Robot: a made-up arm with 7 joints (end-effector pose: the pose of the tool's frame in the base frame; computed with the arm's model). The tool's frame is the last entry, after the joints.
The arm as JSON. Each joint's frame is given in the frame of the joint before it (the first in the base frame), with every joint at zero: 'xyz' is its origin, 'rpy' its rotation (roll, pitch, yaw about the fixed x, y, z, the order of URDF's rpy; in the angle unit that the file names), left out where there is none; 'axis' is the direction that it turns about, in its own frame. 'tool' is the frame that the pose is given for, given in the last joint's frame.
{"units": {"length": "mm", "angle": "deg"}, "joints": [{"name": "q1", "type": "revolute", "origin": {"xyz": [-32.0, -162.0, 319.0], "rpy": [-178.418, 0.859, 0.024]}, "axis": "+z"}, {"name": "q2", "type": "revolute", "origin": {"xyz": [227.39, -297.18, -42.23], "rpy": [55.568, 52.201, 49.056]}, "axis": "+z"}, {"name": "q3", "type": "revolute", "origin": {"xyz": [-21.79, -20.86, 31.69], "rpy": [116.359, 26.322, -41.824]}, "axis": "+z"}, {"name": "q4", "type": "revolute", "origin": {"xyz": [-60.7, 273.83, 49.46], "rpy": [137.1, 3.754, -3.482]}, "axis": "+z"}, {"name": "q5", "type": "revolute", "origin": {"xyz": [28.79, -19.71, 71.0], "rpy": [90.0, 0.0, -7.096]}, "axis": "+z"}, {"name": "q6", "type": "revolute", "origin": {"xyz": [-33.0, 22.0, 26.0]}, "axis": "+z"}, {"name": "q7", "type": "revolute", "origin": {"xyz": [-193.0, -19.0, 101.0], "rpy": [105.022, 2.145, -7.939]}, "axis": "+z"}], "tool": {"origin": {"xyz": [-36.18, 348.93, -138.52], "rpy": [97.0, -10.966, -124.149]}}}
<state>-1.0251 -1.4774 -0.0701 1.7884 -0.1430 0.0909 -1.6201</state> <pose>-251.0 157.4 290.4 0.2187 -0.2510 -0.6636 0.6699</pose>
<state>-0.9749 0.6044 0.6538 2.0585 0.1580 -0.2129 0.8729</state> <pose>276.9 665.1 529.4 0.5467 -0.2024 0.8062 0.1008</pose>
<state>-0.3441 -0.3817 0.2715 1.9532 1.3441 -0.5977 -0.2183</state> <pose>28.2 684.8 600.0 0.7806 -0.4598 0.1834 0.3817</pose>
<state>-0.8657 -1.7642 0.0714 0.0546 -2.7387 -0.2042 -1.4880</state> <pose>114.1 566.6 64.1 0.1369 0.2735 0.6491 0.6965</pose>
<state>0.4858 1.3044 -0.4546 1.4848 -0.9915 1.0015 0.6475</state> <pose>378.4 -683.0 305.6 0.4744 0.7955 0.3717 0.0629</pose>
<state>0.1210 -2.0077 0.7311 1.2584 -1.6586 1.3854 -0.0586</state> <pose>687.2 403.9 61.2 0.3863 -0.7030 -0.0327 -0.5963</pose>
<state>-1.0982 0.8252 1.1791 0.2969 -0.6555 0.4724 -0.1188</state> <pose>-116.1 506.8 -268.4 0.0237 -0.5978 0.7966 -0.0871</pose>
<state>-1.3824 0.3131 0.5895 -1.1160 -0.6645 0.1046 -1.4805</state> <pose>-330.0 473.4 -20.0 0.0697 -0.7389 0.6404 0.1978</pose>
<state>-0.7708 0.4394 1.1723 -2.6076 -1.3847 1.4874 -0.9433</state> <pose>-355.7 4.1 229.6 0.7100 -0.0153 -0.5502 0.4393</pose>
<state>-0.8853 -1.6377 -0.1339 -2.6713 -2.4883 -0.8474 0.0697</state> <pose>414.8 37.8 54.1 0.4736 0.5260 0.6502 0.2763</pose>
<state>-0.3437 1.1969 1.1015 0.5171 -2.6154 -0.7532 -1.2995</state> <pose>265.0 540.2 36.1 0.0654 -0.9523 0.0043 -0.2980</pose>
